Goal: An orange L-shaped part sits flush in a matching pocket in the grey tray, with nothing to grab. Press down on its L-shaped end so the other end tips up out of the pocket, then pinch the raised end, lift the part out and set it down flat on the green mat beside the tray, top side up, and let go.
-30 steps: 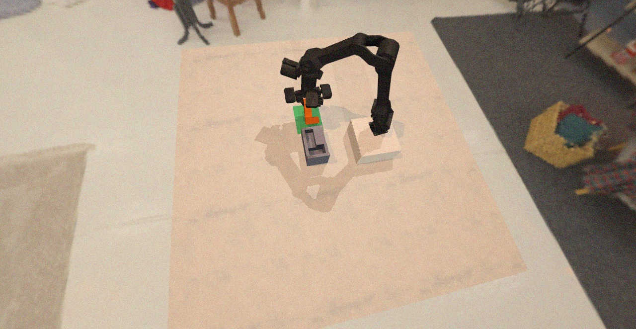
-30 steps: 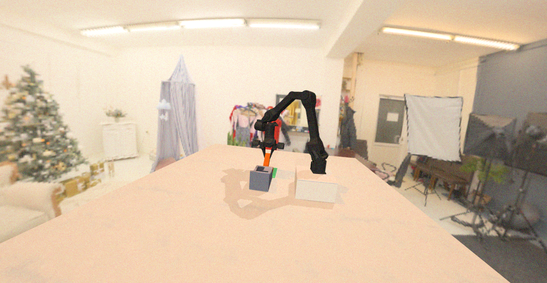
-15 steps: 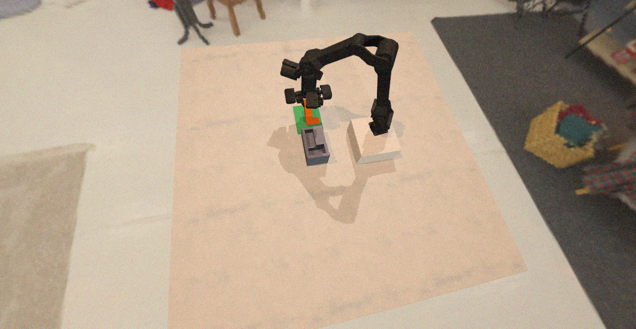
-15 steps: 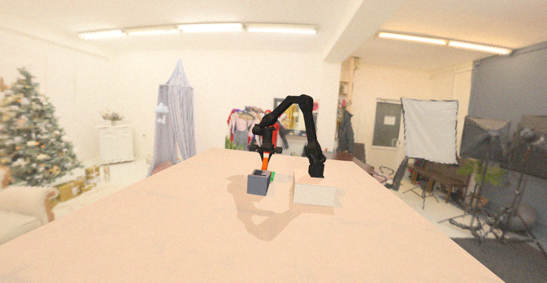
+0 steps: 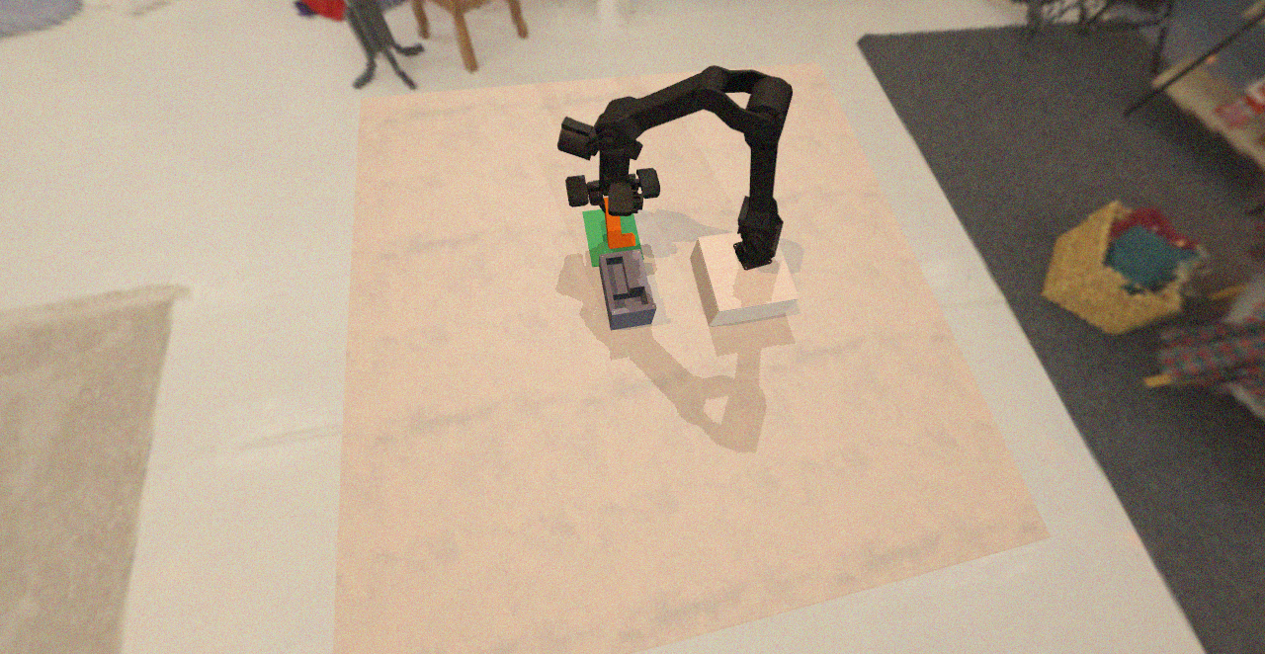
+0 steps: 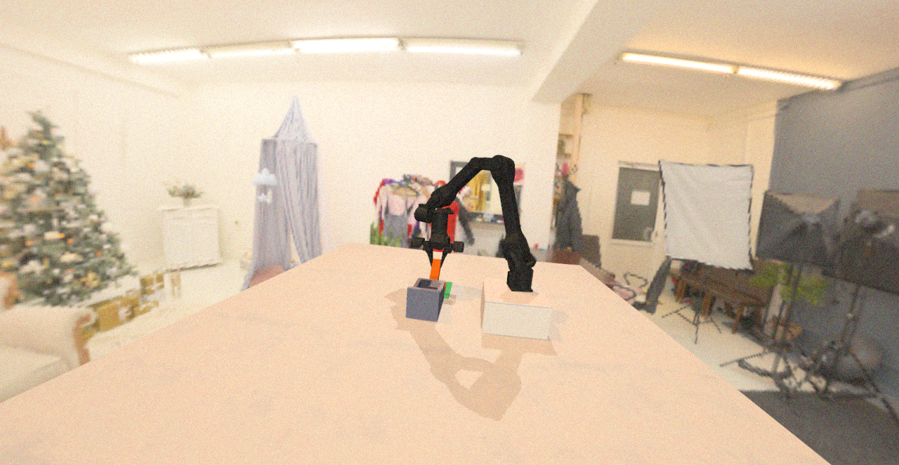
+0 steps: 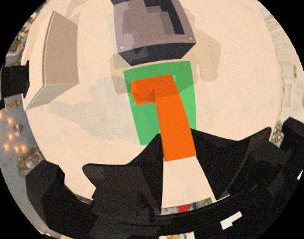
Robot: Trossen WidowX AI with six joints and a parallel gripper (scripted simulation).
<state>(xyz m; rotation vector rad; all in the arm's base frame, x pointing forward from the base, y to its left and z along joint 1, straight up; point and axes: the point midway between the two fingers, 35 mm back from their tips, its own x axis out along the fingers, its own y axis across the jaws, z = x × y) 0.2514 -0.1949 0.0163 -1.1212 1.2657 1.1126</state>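
The orange L-shaped part is 3 cm to the left of my gripper tip, 3 cm below it and 1 cm behind it. The rest, counted from my gripper tip: green mat (9 cm below, 2 cm to the left).
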